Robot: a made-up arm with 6 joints.
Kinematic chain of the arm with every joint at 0, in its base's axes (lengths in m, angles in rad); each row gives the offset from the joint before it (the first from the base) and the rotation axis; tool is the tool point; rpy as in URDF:
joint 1: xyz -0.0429 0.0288 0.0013 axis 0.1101 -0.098 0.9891
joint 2: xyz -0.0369 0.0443 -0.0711 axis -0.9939 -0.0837 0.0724
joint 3: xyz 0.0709 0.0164 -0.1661 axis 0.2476 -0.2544 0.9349
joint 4: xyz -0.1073 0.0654 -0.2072 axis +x
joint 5: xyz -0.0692 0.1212 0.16 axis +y
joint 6: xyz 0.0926 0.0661 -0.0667 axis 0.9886 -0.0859 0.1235
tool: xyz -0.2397 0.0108 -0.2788 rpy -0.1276 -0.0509 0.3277
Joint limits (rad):
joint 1: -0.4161..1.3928
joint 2: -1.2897..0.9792
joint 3: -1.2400..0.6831
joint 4: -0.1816..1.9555
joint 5: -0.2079..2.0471
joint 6: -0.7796..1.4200
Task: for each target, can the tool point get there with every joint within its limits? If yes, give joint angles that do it. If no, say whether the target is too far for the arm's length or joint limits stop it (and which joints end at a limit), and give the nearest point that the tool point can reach.
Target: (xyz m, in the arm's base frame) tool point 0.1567 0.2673 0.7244
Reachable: no: joint limits stop it (at a limit: joint 2, joint 4) | nearest point 0.1390 0.3071 0.5034 | short by 0.225 m
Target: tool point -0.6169 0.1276 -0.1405
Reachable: yes | joints 0.4673 -0.1326 -0.0998 0.6748 1.0469 0.3413
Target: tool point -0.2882 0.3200 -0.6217
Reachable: yes | joints 0.3733 0.2243 -1.0638 0.0412 0.2214 -0.4493
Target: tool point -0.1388 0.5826 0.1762
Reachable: yes | joints -0.1086 -0.8205 -0.2228 0.6633 0.0098 1.0024
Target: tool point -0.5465 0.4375 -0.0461
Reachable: yes | joints 0.1106 -1.0955 0.5089 0.5955 0.2620 0.1990
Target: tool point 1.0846 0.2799 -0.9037
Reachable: no: too far | nearest point 0.4919 0.2501 -0.5593 | short by 0.686 m
